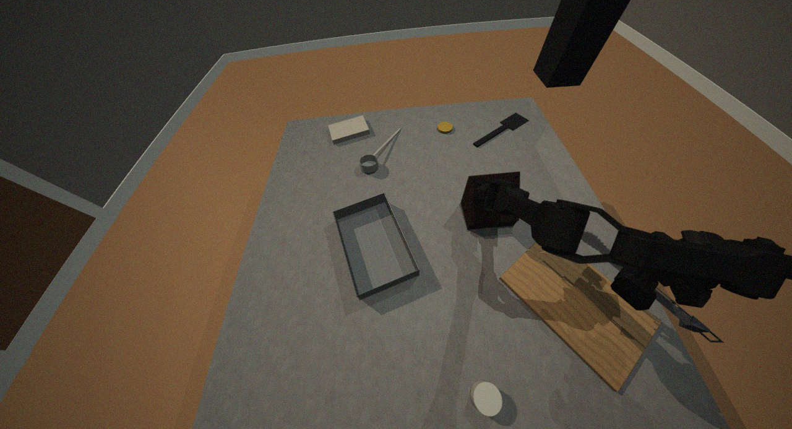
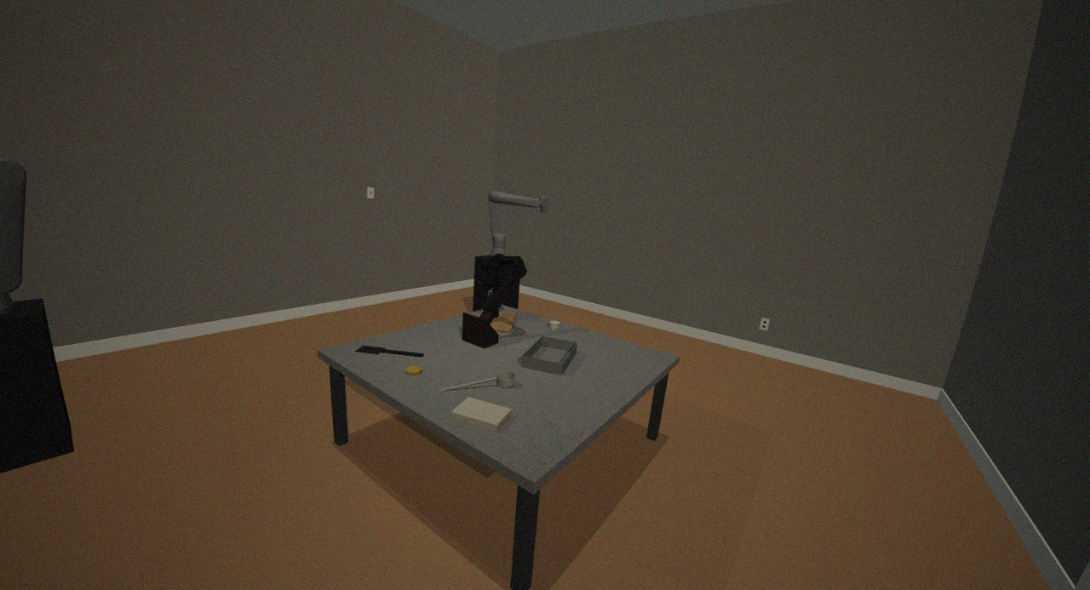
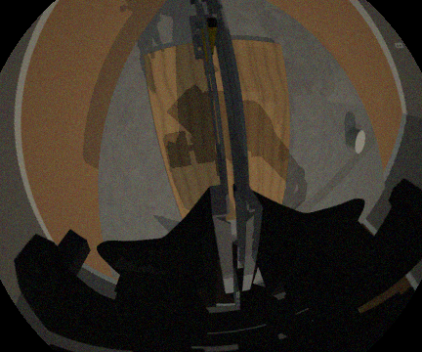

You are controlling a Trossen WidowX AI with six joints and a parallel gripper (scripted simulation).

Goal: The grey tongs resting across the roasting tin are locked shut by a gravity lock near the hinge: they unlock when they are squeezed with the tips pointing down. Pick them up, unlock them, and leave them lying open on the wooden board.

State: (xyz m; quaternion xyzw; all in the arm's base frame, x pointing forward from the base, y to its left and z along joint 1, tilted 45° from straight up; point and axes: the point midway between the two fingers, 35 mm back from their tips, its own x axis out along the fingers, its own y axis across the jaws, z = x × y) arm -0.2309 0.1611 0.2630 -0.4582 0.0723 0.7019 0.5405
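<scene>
My gripper tip is now 140 mm above the wooden board, 20 mm to the right of it and 20 mm short of it. From my gripper tip the other things lie so: black spatula 720 mm to the right, 150 mm below, 10 mm ahead; then dark roasting tin 600 mm ahead, 200 mm to the right, 120 mm below; then white disc 330 mm ahead, 220 mm to the left, 130 mm below.
</scene>
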